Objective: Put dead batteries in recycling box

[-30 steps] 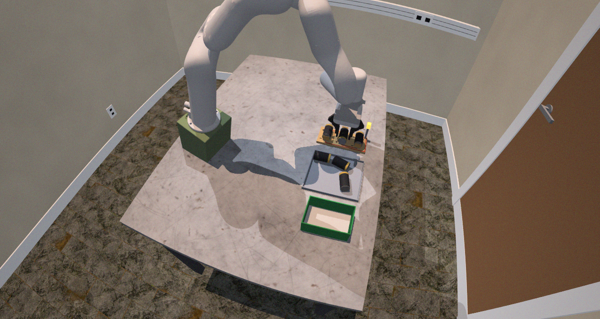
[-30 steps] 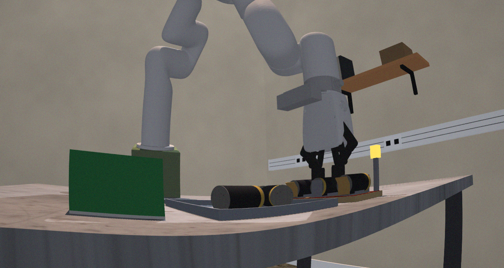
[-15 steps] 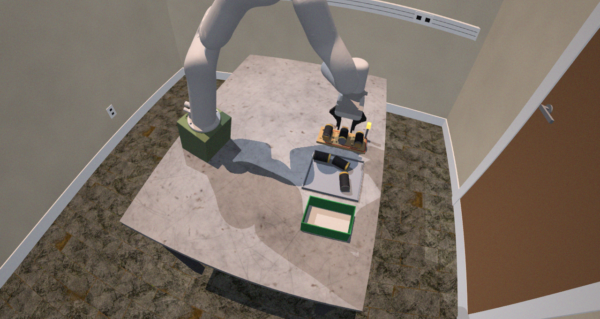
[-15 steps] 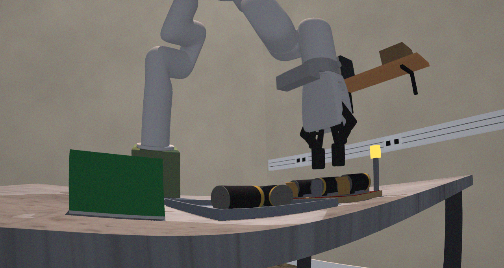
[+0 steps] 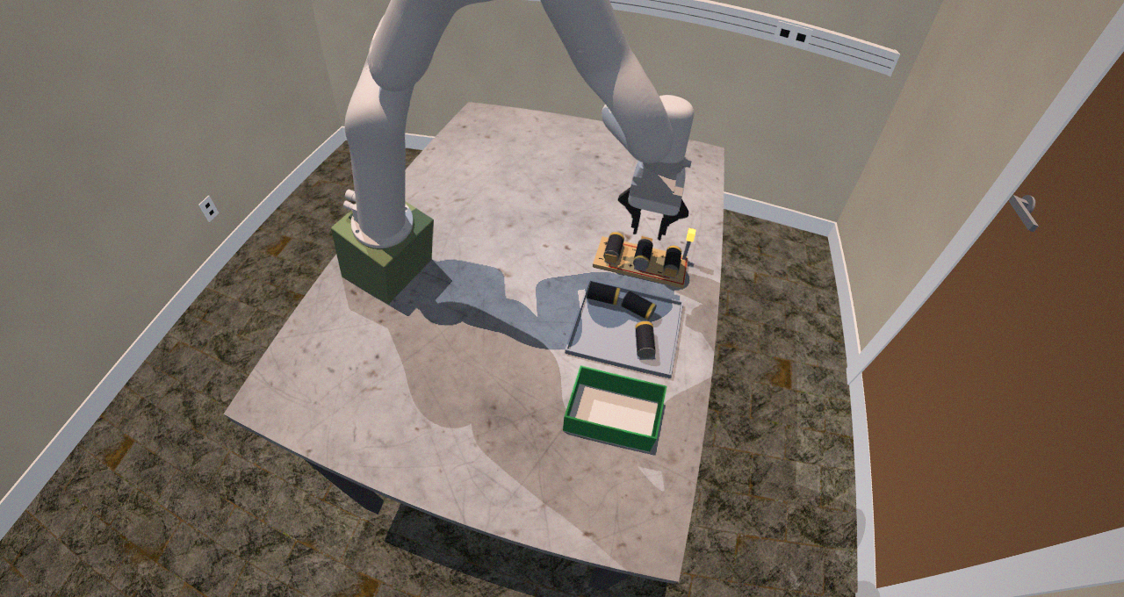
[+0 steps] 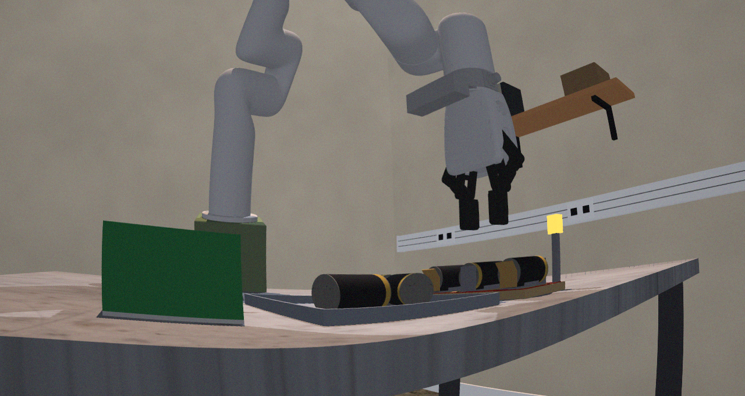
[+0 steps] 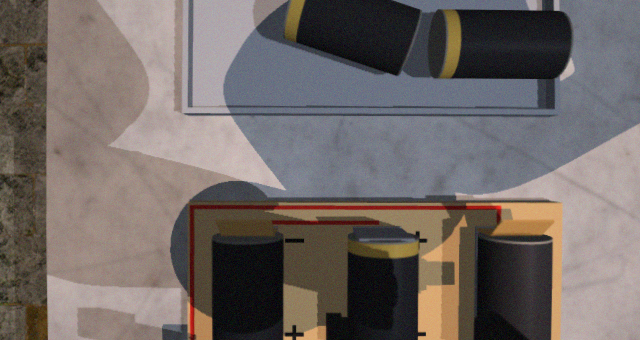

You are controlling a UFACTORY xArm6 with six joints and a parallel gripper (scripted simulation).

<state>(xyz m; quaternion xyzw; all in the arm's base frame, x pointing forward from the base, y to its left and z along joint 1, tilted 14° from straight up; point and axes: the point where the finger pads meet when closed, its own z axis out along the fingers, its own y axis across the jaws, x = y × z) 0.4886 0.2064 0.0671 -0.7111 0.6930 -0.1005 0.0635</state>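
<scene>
My gripper is now 18 cm to the left of the grey tray, 10 cm above it and 1 cm short of it. Also, from my hand: green recycling box: 38 cm to the right, 9 cm below, 3 cm ahead.
</scene>
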